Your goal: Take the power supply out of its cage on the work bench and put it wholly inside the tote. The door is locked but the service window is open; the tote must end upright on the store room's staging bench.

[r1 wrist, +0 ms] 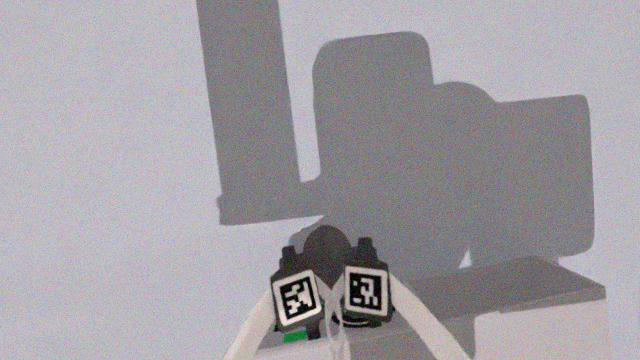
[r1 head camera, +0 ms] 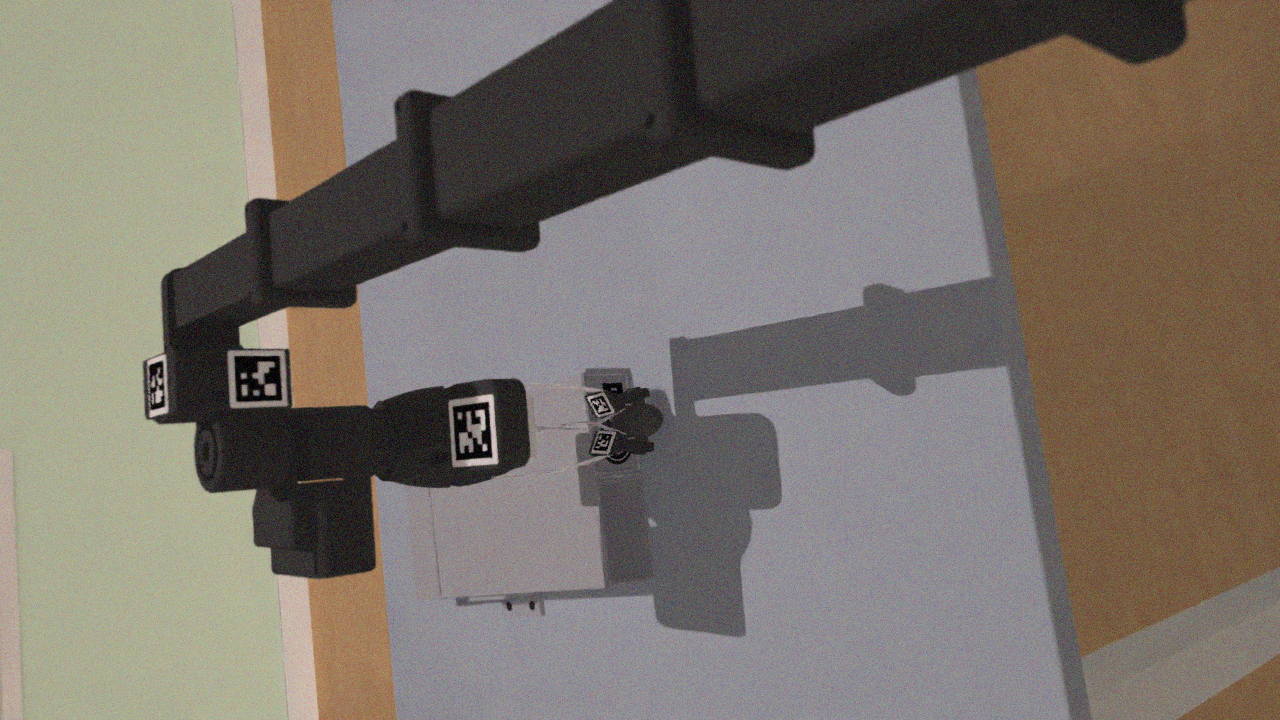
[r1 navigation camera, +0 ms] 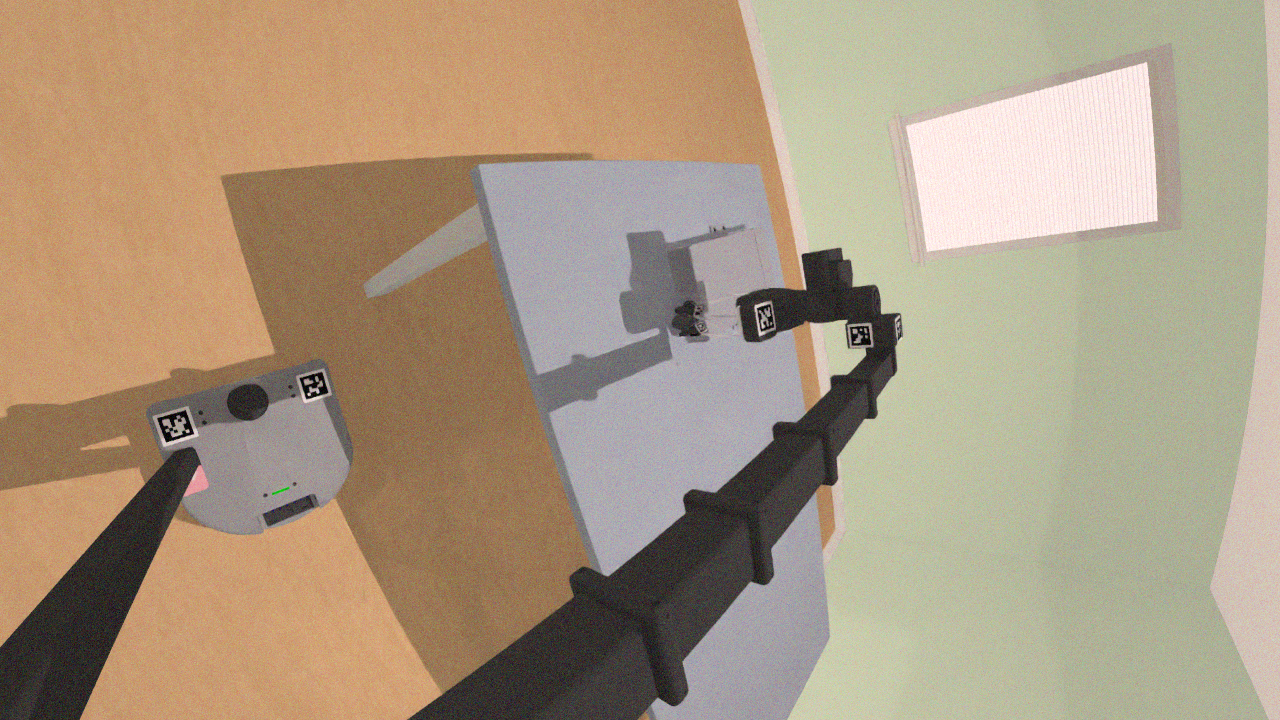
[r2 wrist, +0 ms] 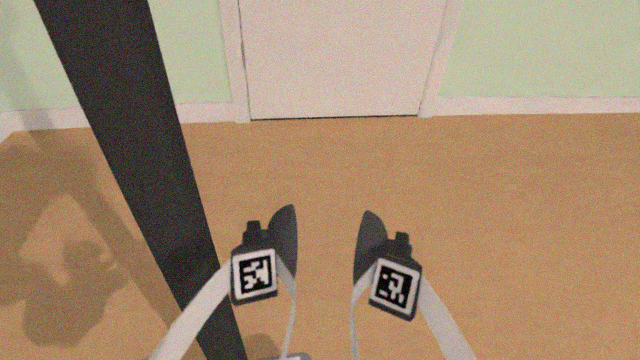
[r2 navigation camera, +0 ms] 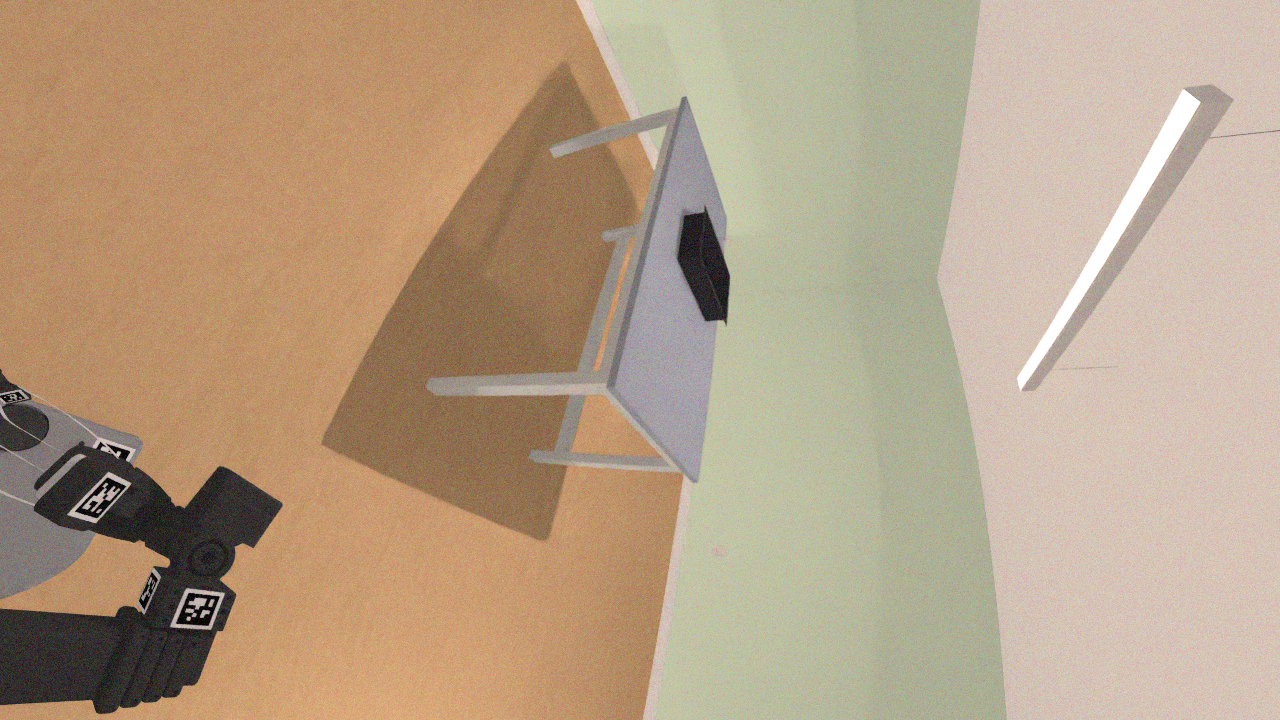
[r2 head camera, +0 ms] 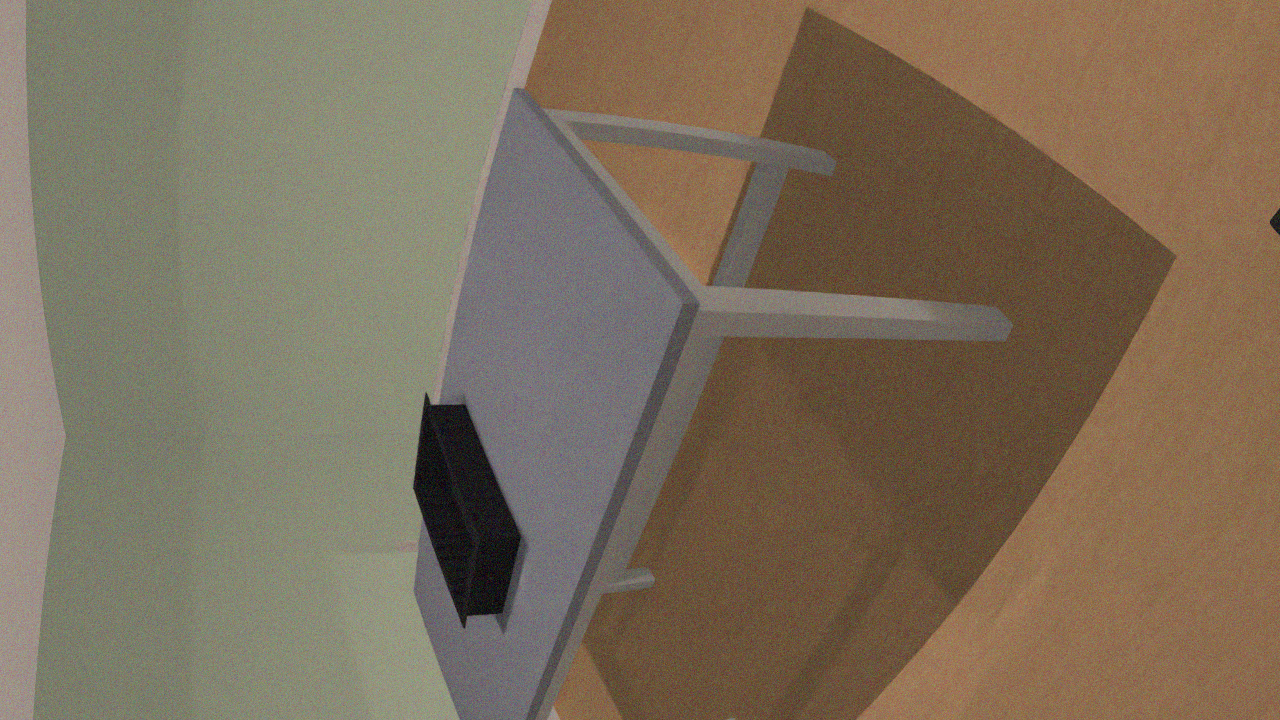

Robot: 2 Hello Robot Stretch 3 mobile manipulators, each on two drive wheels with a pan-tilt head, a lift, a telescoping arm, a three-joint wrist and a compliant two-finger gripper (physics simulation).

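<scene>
The r1 gripper (r1 head camera: 640, 419) (r1 wrist: 327, 257) is shut, its fingertips together above the power supply (r1 wrist: 295, 336), which has a green patch and a fan ring. I see nothing between the fingertips; the fingers hide most of the supply's handle. The supply stands at the pale cage (r1 head camera: 519, 537) (r1 navigation camera: 729, 259) on the work bench (r1 head camera: 850, 537) (r1 navigation camera: 554, 295). The r2 gripper (r2 wrist: 325, 250) is open and empty above the floor, far from the tote. The black tote (r2 head camera: 492, 555) (r2 navigation camera: 698, 277) stands upright on the grey staging bench (r2 head camera: 572, 295) (r2 navigation camera: 657, 349).
The r1 arm (r1 head camera: 554, 152) (r1 navigation camera: 716, 528) reaches across over the work bench. The r1 base (r1 navigation camera: 268, 456) stands on the floor beside it. A bright window panel (r1 navigation camera: 1038, 161) is in the green wall. A closed door (r2 wrist: 335, 55) lies beyond the r2 gripper; a dark mast (r2 wrist: 135, 135) stands at its left.
</scene>
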